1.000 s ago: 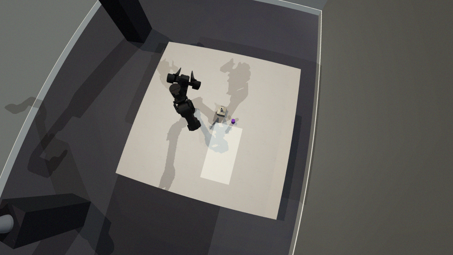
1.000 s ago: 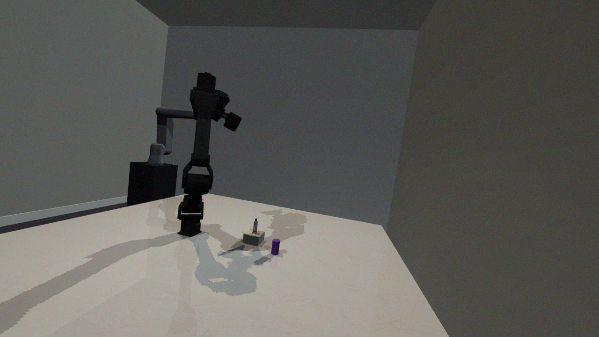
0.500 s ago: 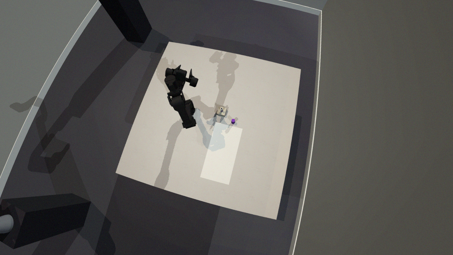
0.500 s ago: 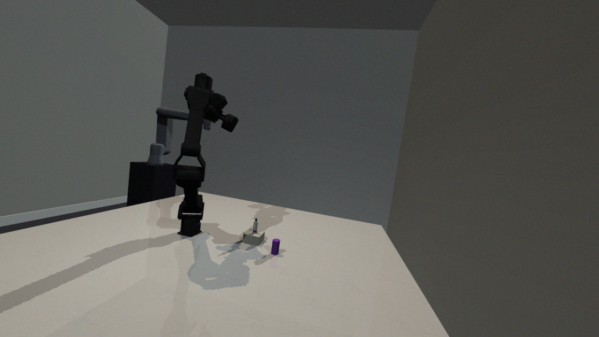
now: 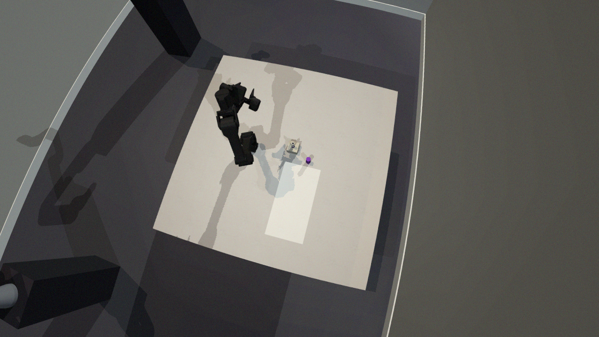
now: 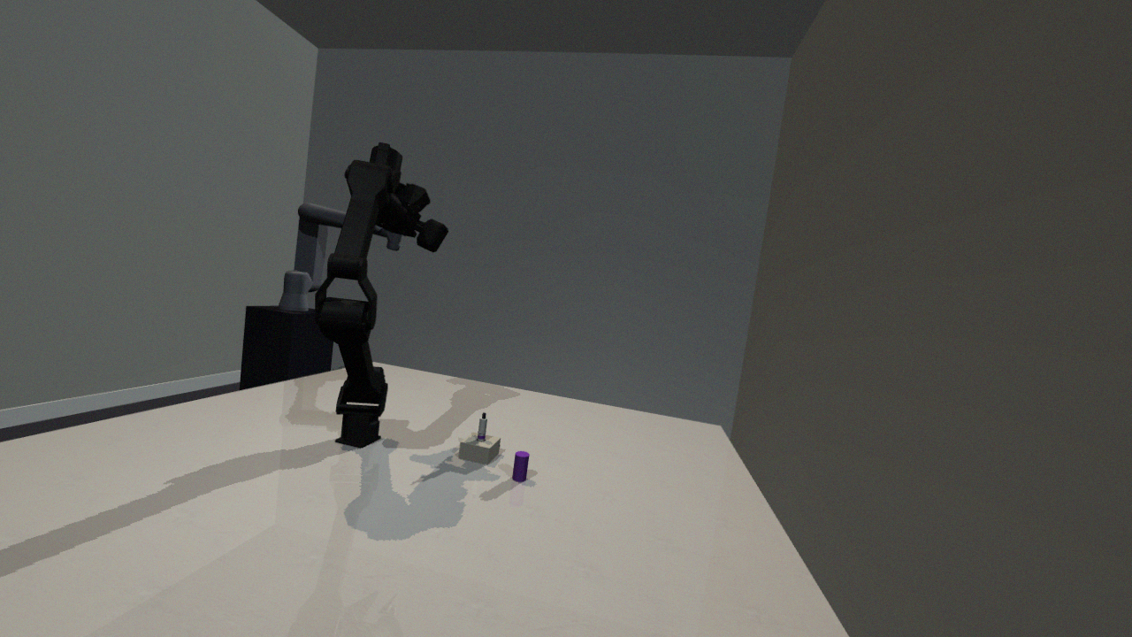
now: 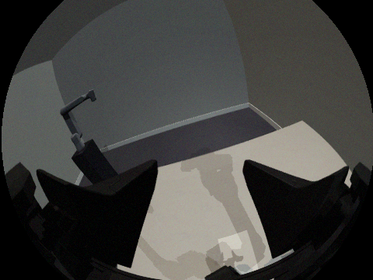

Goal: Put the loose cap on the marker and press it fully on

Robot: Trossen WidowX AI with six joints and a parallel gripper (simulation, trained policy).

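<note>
The purple cap lies 340 mm ahead of my gripper tip, 150 mm to the right of it and 420 mm below it. Also, from my gripper tip: marker: 230 mm ahead, 90 mm to the right, 380 mm below; then holder block: 230 mm ahead, 90 mm to the right, 430 mm below.
</note>
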